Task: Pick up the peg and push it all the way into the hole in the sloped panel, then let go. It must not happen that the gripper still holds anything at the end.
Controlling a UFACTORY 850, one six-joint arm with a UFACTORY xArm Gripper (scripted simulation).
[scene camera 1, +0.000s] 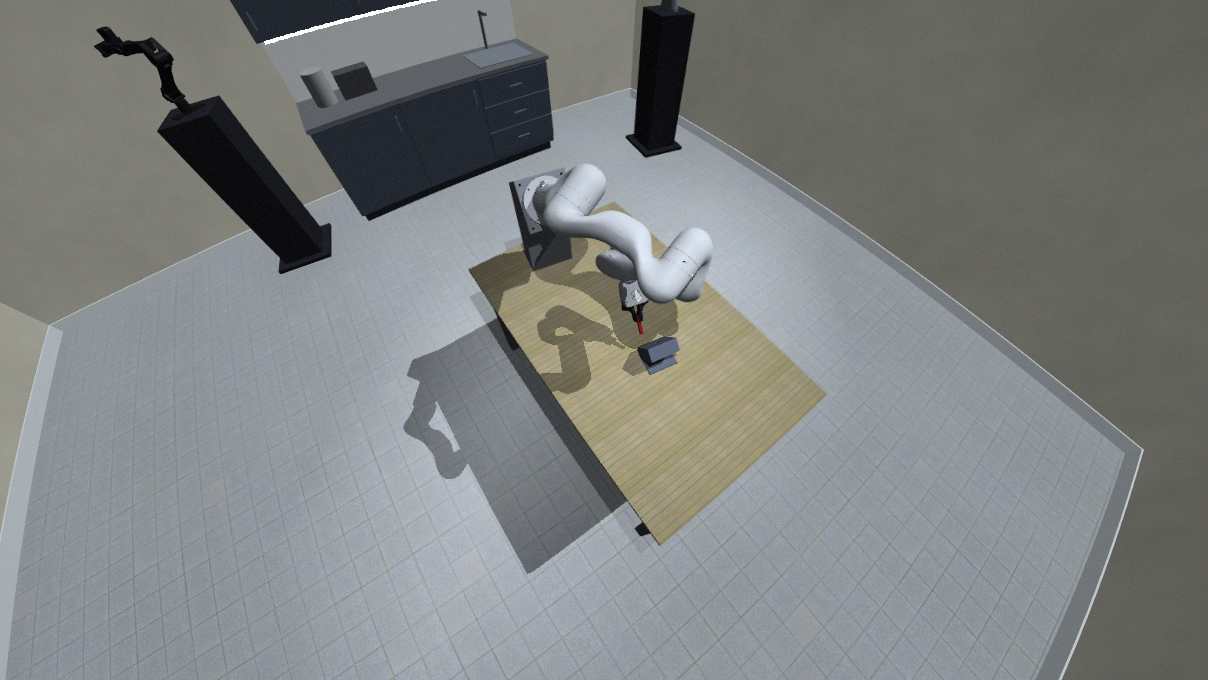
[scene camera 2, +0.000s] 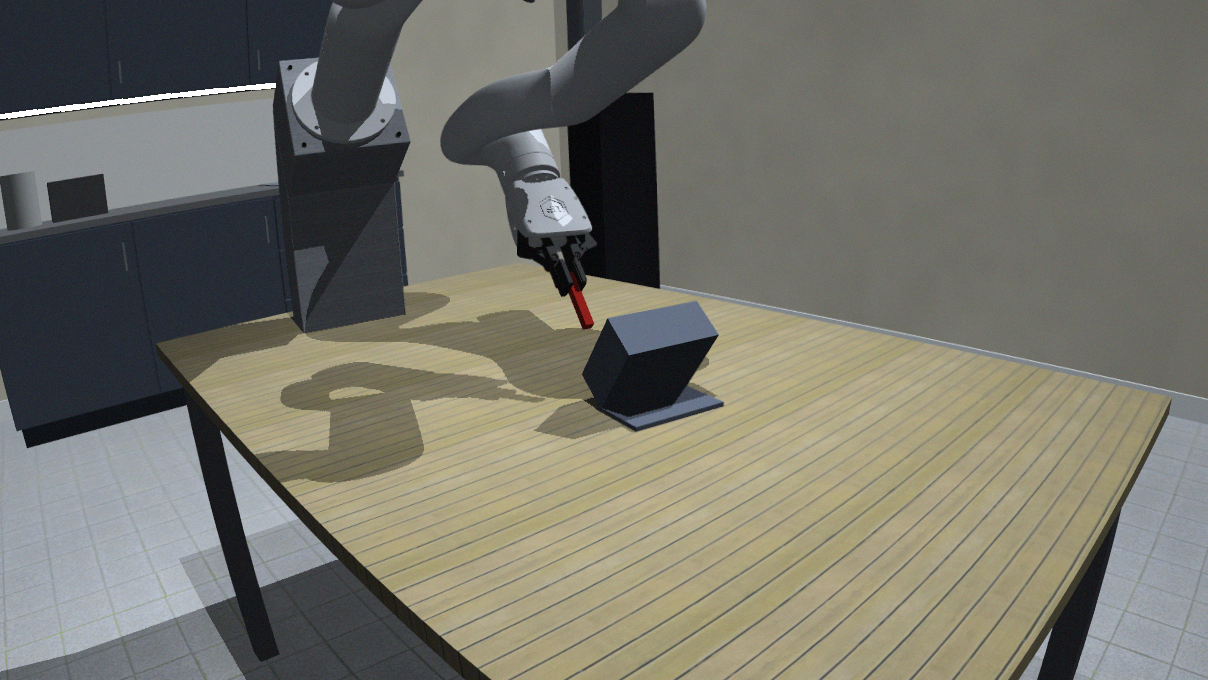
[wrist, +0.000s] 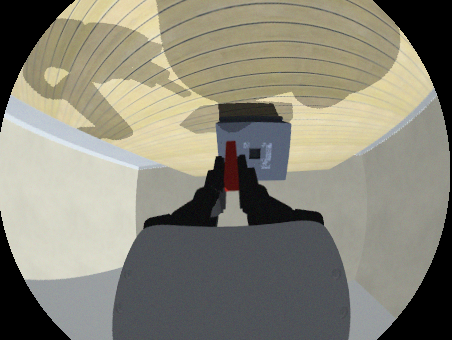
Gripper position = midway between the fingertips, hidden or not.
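A thin base plate (scene camera 2: 643,413) is visible in the scene, and so is the gripper (scene camera 2: 574,290). Scene camera 1 shows the gripper (scene camera 1: 638,321) too, as does the wrist view, where the gripper (wrist: 231,168) appears again.
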